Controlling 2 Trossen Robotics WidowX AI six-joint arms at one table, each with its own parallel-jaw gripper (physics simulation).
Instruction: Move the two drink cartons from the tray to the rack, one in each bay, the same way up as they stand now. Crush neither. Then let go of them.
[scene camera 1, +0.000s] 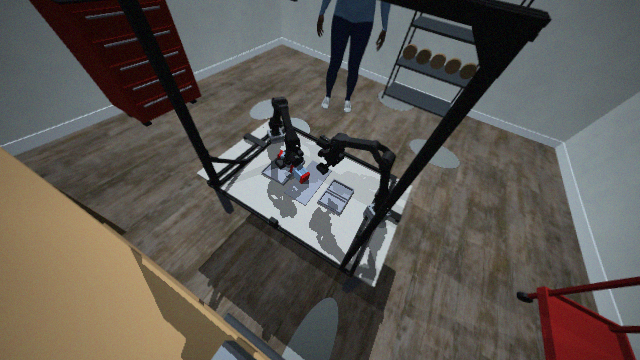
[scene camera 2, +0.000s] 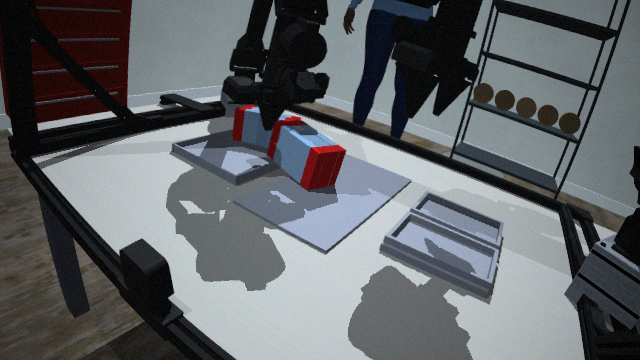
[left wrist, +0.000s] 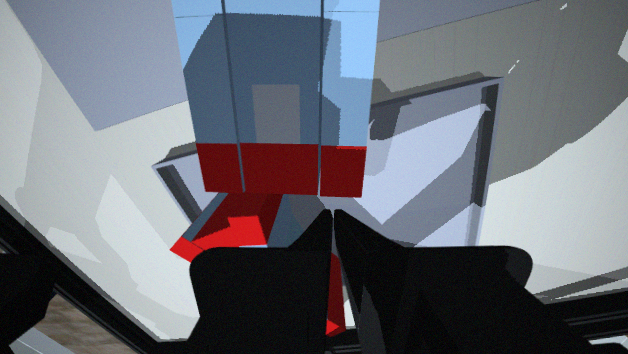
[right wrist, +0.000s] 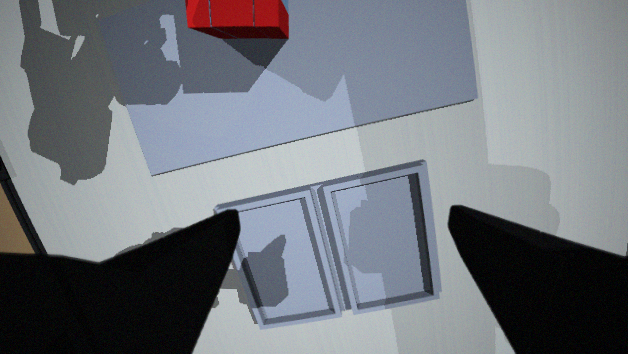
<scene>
same spot on flat grey mat: (scene camera 2: 322, 217) = (right wrist: 192, 116)
</scene>
